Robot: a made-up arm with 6 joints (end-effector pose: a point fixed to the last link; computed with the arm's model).
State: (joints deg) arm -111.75 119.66 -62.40 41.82 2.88 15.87
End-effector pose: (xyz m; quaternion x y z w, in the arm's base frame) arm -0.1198 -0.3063 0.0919 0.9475 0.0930 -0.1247 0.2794
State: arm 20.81 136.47 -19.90 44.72 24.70 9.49
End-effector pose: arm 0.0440 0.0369 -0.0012 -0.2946 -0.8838 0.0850 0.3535
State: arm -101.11 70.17 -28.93 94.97 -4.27 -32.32
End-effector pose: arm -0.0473 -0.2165 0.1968 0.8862 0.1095 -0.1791 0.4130
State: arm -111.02 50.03 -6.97 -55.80 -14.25 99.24
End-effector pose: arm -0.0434 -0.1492 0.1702 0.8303 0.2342 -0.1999 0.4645
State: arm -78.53 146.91 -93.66 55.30 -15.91 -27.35
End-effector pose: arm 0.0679 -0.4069 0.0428 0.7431 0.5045 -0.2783 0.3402
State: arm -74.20 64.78 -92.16 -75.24 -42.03 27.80
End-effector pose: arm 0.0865 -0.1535 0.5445 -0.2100 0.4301 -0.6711 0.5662
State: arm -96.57 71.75 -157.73 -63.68 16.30 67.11
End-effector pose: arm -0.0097 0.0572 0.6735 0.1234 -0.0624 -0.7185 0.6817
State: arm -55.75 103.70 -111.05 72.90 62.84 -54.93
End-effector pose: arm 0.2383 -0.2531 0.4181 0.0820 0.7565 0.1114 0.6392
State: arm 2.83 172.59 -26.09 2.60 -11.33 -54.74
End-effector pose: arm -0.0193 -0.0015 -0.0554 0.4351 -0.8322 -0.1396 0.3139
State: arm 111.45 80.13 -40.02 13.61 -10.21 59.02
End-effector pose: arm -0.0946 0.2481 0.2161 0.2714 -0.7993 -0.5361 0.0005
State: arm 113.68 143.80 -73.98 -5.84 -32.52 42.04
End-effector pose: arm -0.1465 0.3253 0.0130 -0.5532 0.6796 0.4718 0.0982
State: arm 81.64 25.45 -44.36 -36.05 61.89 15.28
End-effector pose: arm 0.0466 0.0885 0.3674 -0.4772 0.7091 0.1070 0.5080
